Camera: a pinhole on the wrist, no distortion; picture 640 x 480 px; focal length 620.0 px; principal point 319.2 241.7 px. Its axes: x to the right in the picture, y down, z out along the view. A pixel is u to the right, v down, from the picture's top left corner.
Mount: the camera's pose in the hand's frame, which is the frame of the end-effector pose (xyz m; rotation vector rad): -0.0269 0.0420 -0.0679 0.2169 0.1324 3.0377
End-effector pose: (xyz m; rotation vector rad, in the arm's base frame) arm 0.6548 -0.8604 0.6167 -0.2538 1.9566 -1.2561
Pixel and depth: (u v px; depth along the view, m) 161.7 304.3 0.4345
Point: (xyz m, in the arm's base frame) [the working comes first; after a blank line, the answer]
In the camera's frame: -0.1104 0.0439 0.4345

0.8094 -1.1646 0.4550
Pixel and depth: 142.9 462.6 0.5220
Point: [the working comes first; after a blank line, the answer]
In the camera's frame: -0.1484 0.1860 0.5220

0.8178 -1.3172 0.5321
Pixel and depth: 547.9 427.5 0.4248
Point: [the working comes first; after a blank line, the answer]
In the camera's frame: 0.1567 0.1273 0.4248

1.0040 -1.0697 0.6325
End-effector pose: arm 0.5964 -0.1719 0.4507 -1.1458 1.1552 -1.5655
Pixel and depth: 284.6 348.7 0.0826
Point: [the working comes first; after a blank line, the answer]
In the camera's frame: -0.0046 0.0143 0.0826

0.6165 -0.1705 0.4177
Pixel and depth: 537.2 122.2 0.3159
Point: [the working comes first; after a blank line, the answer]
In the camera's frame: 0.1111 -0.0609 0.3159

0.8758 -0.1662 0.3390
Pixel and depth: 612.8 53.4 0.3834
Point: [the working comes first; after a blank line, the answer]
In the camera's frame: 0.1816 -0.1164 0.3834

0.9640 -0.1408 0.2744
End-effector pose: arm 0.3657 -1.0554 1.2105 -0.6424 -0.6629 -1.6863
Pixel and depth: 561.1 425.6 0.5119
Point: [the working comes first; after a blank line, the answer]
In the camera's frame: 0.1997 0.1518 0.5119

0.3839 -0.5933 1.4196
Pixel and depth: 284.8 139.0 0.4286
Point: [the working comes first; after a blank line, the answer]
In the camera's frame: -0.0238 -0.0710 0.4286

0.5185 -0.8771 1.5086
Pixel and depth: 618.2 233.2 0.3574
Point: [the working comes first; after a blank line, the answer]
In the camera's frame: 0.1724 -0.0049 0.3574

0.5058 -0.7543 1.3279
